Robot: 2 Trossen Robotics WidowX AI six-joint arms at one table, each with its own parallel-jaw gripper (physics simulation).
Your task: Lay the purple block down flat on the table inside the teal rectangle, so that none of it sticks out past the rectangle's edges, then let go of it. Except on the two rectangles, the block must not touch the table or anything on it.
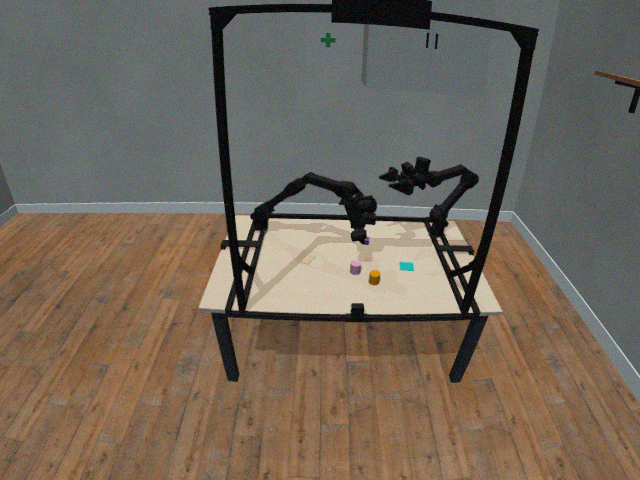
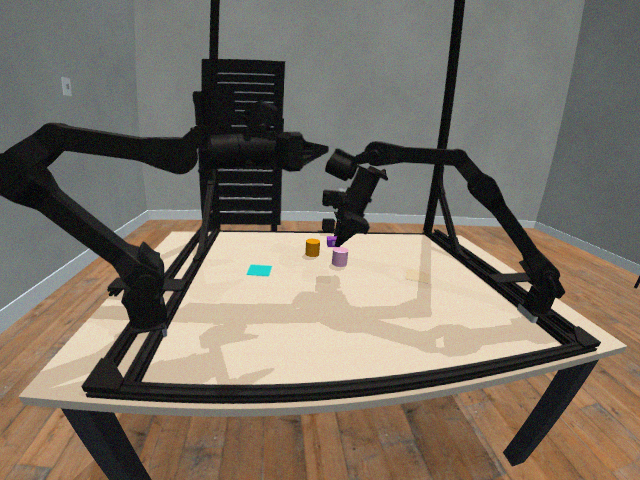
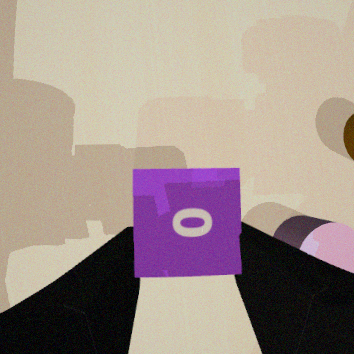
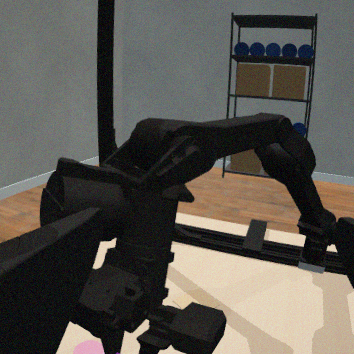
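Seen in the pictures: left gripper, fingertip midpoint: (image 1: 363,241) (image 2: 335,244) (image 3: 183,235); right gripper, fingertip midpoint: (image 1: 383,181) (image 2: 316,147) (image 4: 222,225); left arm's base at its link origin: (image 1: 260,227) (image 2: 536,309) (image 4: 312,257); right arm's base at its link origin: (image 1: 436,233) (image 2: 148,321).
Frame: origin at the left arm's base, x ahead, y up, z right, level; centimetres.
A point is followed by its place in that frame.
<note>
My left gripper (image 1: 361,238) @(x 51.1, y 7.9, z 19.0 cm) (image 2: 340,241) @(x 51.1, y 7.9, z 19.0 cm) (image 3: 183,235) @(x 51.1, y 7.9, z 19.0 cm) is shut on the purple block (image 1: 367,241) @(x 52.6, y 9.2, z 20.5 cm) (image 2: 330,241) @(x 52.6, y 9.3, z 17.5 cm) (image 3: 186,225) @(x 51.7, y 9.6, z 19.1 cm), a cube with a white "0" on its face. It holds the block a little above the table (image 1: 237,281) @(x 7.1, y 13.6, z 60.1 cm) (image 2: 366,357) @(x 47.3, y -1.9, z -11.1 cm), just behind the pink cylinder (image 1: 355,268) @(x 48.2, y 1.5, z 30.2 cm) (image 2: 340,257) @(x 48.4, y 1.2, z 25.6 cm) (image 3: 333,246) @(x 49.1, y 2.7, z 28.0 cm). The teal rectangle (image 1: 407,267) @(x 71.6, y -1.8, z 22.1 cm) (image 2: 259,270) @(x 71.4, y -1.8, z 21.1 cm) lies flat on the table, beyond the orange cylinder as seen from the block. My right gripper (image 1: 389,182) @(x 57.8, y 32.5, z 8.1 cm) (image 2: 324,149) @(x 57.8, y 32.5, z 8.1 cm) is open and empty, high above the table.
An orange cylinder (image 1: 374,277) @(x 56.1, y 2.2, z 36.3 cm) (image 2: 312,248) @(x 56.5, y 1.0, z 31.8 cm) (image 3: 350,137) @(x 56.2, y -0.9, z 31.8 cm) stands between the pink cylinder and the teal rectangle. A pale tan rectangle (image 2: 417,274) @(x 25.3, y -1.8, z 21.9 cm) (image 4: 182,300) @(x 26.4, y -1.8, z 23.5 cm) lies on the table on the other side. A black frame (image 1: 223,143) @(x 7.6, y 63.7, z 60.5 cm) rings the table. A shelf rack (image 4: 230,70) stands behind.
</note>
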